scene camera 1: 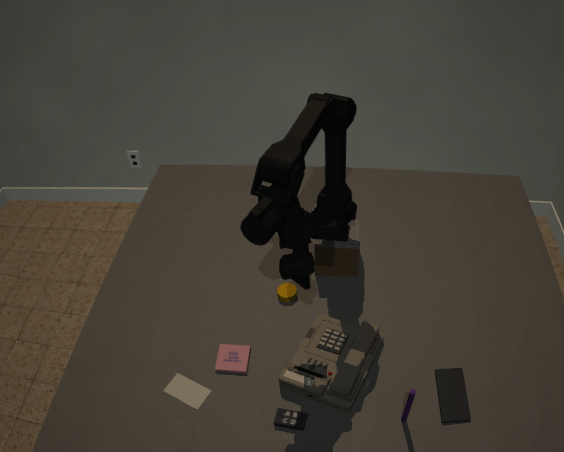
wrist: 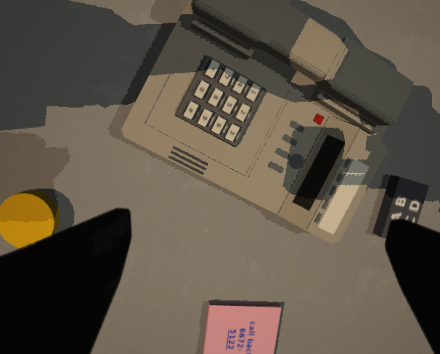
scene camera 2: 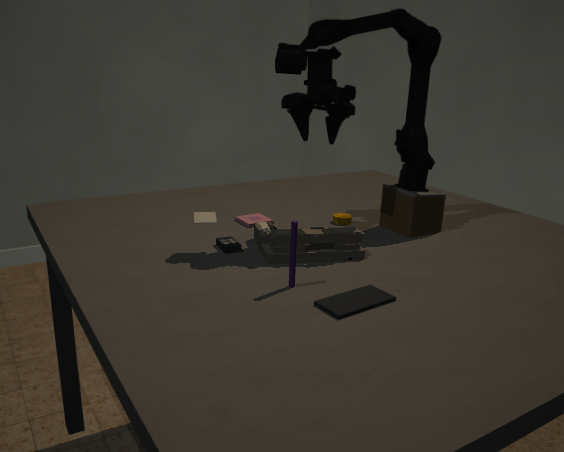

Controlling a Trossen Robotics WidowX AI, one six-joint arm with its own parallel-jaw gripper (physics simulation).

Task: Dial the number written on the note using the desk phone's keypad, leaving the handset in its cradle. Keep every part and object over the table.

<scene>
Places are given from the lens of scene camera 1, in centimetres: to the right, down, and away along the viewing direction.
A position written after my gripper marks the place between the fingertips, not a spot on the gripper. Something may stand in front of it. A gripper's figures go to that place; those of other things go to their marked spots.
my gripper [scene camera 1: 307, 275]: 5, 10, 104
cream paper [scene camera 1: 191, 393]: -21, 38, 109
</scene>
